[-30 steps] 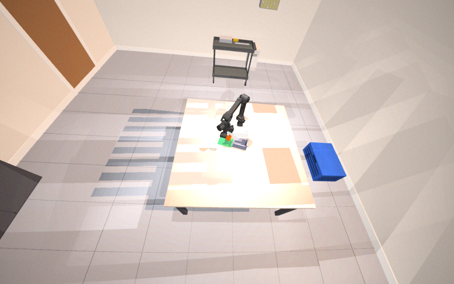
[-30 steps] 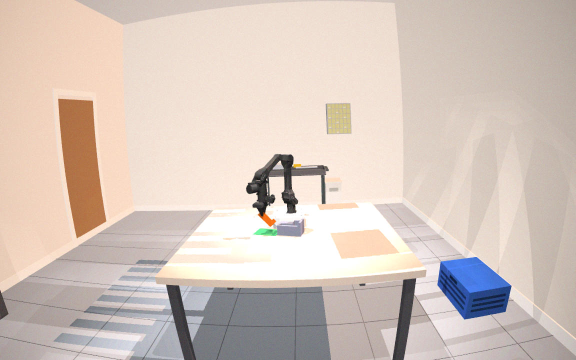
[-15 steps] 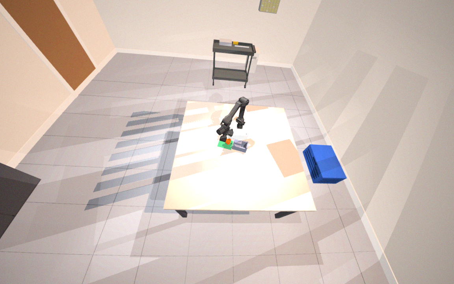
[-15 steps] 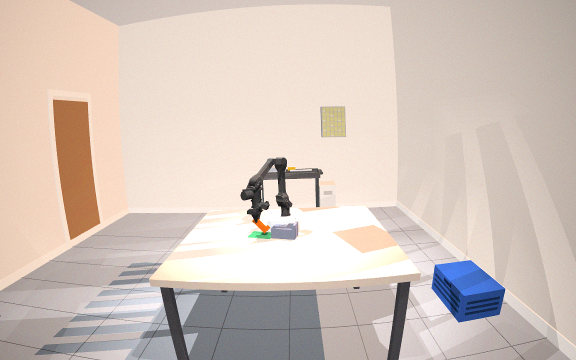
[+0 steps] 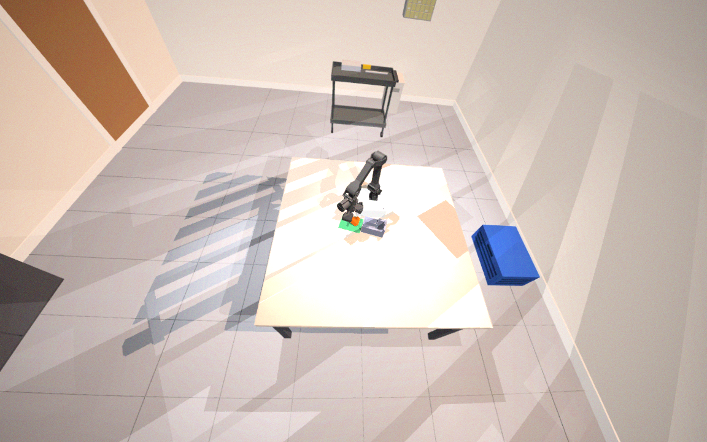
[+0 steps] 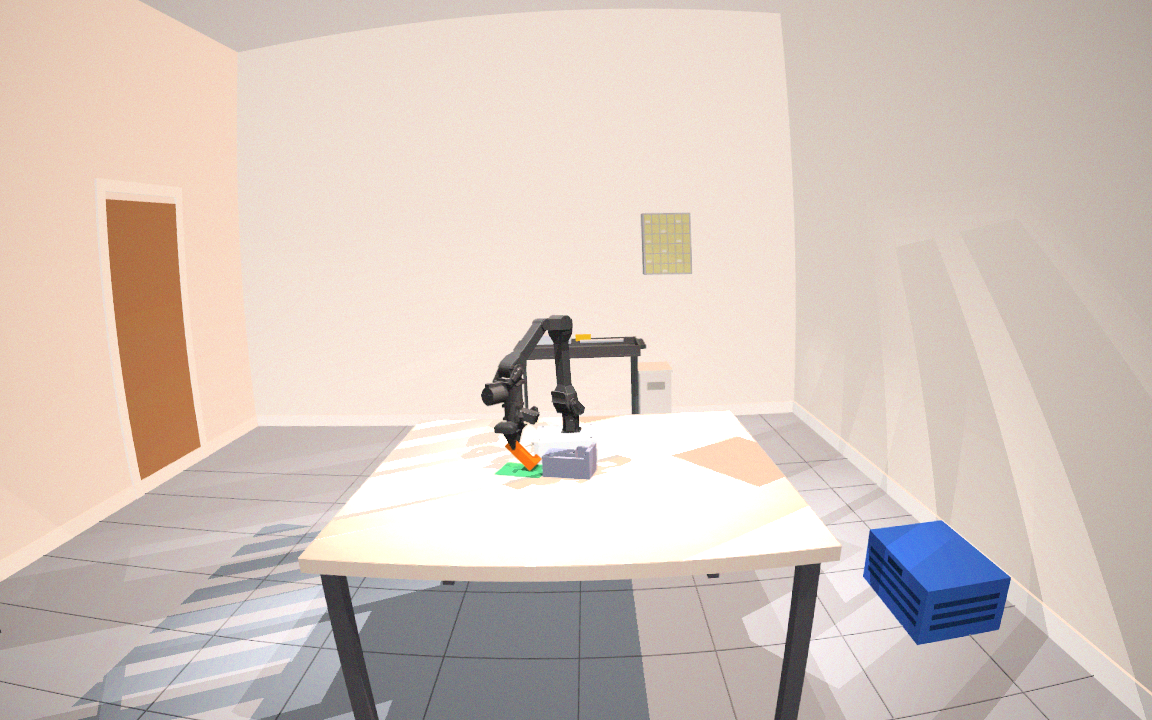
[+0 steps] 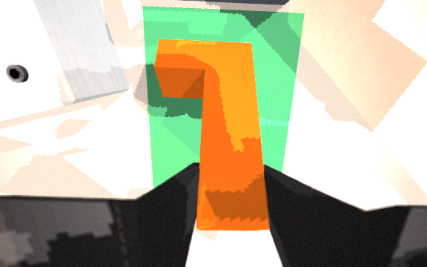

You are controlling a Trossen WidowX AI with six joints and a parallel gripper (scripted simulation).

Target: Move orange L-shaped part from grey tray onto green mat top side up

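Now: the green mat 90 mm below my gripper tip and 20 mm to the left of it.
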